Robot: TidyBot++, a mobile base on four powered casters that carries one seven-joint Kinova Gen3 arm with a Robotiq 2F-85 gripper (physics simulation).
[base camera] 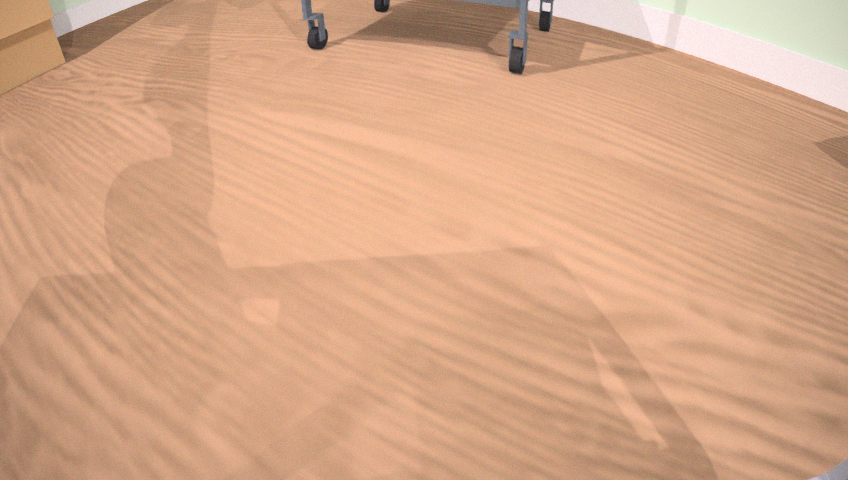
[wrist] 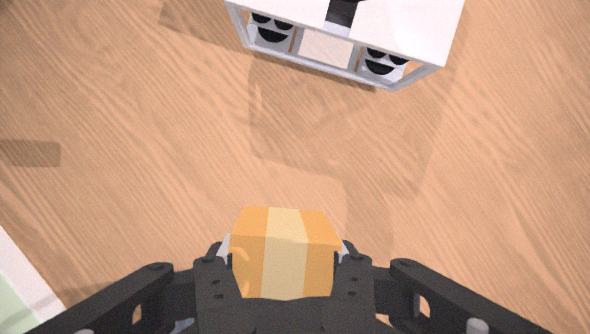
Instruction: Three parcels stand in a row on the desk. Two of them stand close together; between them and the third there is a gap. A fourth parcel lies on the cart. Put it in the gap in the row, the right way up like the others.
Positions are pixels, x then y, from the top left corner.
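My gripper is visible in the wrist view (282, 248); my gripper is out of frame in the base camera view. An orange parcel is visible in the wrist view (277, 253); the orange parcel is out of frame in the base camera view.
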